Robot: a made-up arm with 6 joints. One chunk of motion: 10 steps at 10 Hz.
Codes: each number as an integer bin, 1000 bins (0 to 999) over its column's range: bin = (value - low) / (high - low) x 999, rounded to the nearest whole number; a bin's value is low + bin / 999 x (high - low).
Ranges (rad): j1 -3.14..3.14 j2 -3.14..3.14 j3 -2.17..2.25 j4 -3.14..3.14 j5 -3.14..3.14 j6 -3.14..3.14
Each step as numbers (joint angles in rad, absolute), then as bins.
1 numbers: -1.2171 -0.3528 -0.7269 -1.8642 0.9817 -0.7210
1 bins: 306 443 326 203 656 385
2 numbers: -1.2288 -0.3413 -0.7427 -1.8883 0.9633 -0.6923
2 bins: 304 445 323 199 653 389
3 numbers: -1.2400 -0.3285 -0.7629 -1.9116 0.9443 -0.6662
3 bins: 302 447 318 195 650 394
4 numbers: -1.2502 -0.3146 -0.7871 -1.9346 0.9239 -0.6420
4 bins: 301 449 313 192 646 397
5 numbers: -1.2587 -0.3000 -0.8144 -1.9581 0.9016 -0.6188
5 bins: 299 452 306 188 643 401
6 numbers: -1.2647 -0.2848 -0.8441 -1.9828 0.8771 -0.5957
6 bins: 298 454 300 184 639 405
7 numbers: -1.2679 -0.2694 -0.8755 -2.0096 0.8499 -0.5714
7 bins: 298 457 293 180 635 409
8 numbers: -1.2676 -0.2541 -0.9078 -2.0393 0.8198 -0.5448
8 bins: 298 459 285 175 630 413
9 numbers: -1.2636 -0.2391 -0.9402 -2.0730 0.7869 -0.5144
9 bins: 298 461 278 170 625 418
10 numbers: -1.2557 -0.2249 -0.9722 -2.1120 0.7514 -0.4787
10 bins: 300 464 271 164 619 423
